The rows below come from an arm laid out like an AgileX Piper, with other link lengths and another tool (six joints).
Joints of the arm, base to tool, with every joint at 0 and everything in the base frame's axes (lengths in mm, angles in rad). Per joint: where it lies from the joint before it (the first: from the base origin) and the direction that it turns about. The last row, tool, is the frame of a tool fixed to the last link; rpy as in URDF.
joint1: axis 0 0 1 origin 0.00 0.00 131.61
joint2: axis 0 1 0 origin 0.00 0.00 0.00
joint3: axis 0 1 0 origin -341.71 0.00 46.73
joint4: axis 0.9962 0 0.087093 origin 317.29 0.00 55.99
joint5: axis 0 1 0 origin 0.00 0.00 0.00
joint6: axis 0.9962 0 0.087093 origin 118.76 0.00 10.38
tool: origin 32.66 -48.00 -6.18 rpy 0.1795 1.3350 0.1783
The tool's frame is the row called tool.
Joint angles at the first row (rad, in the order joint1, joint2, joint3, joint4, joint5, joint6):
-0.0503 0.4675 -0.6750 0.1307 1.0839 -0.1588
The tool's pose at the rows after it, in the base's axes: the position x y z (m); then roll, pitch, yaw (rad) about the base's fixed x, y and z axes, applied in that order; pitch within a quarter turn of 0, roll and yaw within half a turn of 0:
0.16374, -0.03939, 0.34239, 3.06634, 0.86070, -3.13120
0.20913, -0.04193, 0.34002, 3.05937, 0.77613, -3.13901
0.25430, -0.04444, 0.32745, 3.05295, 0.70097, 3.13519
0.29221, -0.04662, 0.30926, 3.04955, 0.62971, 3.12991
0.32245, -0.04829, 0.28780, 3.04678, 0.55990, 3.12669
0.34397, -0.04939, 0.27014, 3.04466, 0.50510, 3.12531
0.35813, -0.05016, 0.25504, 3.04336, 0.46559, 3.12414
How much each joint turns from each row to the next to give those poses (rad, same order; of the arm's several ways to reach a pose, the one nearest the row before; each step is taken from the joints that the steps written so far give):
0.0001 0.1848 -0.0760 0.0010 -0.0345 -0.0059
0.0000 0.1826 -0.0727 0.0000 -0.0254 -0.0008
0.0000 0.1716 -0.0611 0.0010 -0.0355 0.0000
-0.0001 0.1477 -0.0524 0.0000 -0.0241 0.0000
0.0000 0.1263 -0.0438 0.0000 -0.0128 0.0000
0.0001 0.0944 -0.0373 0.0000 -0.0023 0.0000
-0.0001 0.0666 -0.0226 0.0000 -0.0045 0.0000

